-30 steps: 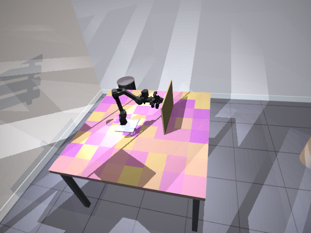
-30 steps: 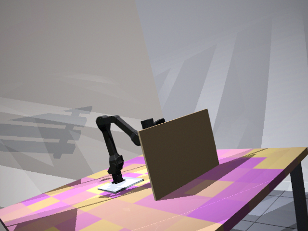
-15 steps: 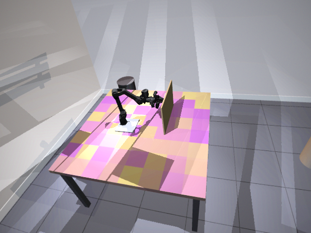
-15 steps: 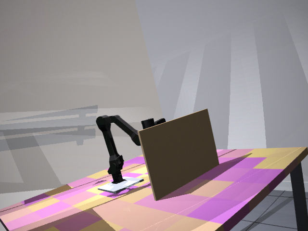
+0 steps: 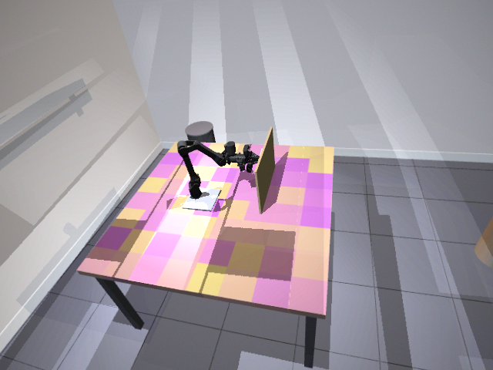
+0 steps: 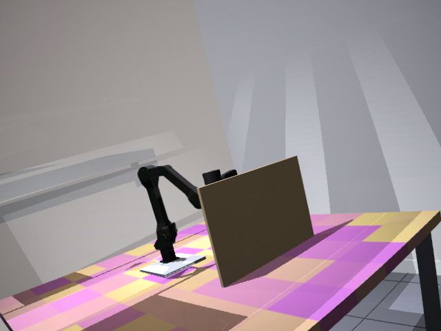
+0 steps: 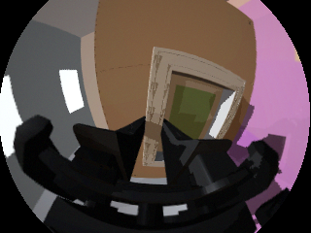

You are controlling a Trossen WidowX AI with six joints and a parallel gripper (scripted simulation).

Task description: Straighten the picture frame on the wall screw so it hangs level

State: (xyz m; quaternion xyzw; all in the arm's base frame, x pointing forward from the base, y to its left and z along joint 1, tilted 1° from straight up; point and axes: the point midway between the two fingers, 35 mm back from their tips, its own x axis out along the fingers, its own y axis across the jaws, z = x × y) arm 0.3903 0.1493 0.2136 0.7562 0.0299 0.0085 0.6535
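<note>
Right now the picture frame is 5 cm below my gripper tip and 1 cm to the left of it. Round my gripper tip: brown wall panel (7 cm below, 2 cm ahead, 1 cm to the left).
</note>
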